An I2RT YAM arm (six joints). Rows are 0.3 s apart.
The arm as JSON. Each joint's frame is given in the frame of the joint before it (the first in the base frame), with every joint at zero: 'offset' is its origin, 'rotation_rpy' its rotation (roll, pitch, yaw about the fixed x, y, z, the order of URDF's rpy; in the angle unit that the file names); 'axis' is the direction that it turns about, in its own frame. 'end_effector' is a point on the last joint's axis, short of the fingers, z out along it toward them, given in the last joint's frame.
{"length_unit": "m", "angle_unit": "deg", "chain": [
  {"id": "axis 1", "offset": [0.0, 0.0, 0.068], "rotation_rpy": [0.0, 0.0, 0.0], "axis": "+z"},
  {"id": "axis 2", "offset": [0.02, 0.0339, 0.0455], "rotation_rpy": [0.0, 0.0, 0.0], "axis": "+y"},
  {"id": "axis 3", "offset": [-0.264, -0.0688, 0.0], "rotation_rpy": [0.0, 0.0, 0.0], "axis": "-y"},
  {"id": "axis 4", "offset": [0.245, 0.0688, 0.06], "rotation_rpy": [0.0, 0.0, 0.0], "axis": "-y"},
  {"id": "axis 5", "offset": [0.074, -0.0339, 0.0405], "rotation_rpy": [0.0, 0.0, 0.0], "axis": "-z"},
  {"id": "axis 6", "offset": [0.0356, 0.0, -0.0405], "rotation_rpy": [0.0, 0.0, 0.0], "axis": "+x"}
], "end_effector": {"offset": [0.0, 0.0, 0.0], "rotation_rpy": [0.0, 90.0, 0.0]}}
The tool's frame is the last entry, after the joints.
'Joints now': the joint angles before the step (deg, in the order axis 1, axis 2, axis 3, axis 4, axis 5, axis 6). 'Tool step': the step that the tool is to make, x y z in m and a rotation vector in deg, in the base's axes. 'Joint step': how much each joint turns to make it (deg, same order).
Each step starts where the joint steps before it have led.
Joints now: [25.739, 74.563, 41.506, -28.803, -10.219, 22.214]
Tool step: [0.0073, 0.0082, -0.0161, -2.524, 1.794, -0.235]
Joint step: [1.247, 4.923, 0.338, 1.963, 1.976, 0.669]
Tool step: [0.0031, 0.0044, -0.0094, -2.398, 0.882, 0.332]
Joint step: [0.812, 2.793, 0.338, 0.533, 1.767, -0.282]
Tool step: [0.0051, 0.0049, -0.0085, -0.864, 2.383, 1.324]
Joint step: [0.334, 3.439, 1.310, -0.475, -0.703, -0.787]
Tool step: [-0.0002, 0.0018, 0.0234, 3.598, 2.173, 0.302]
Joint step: [-0.181, -2.300, 3.755, -6.111, -4.092, 1.064]
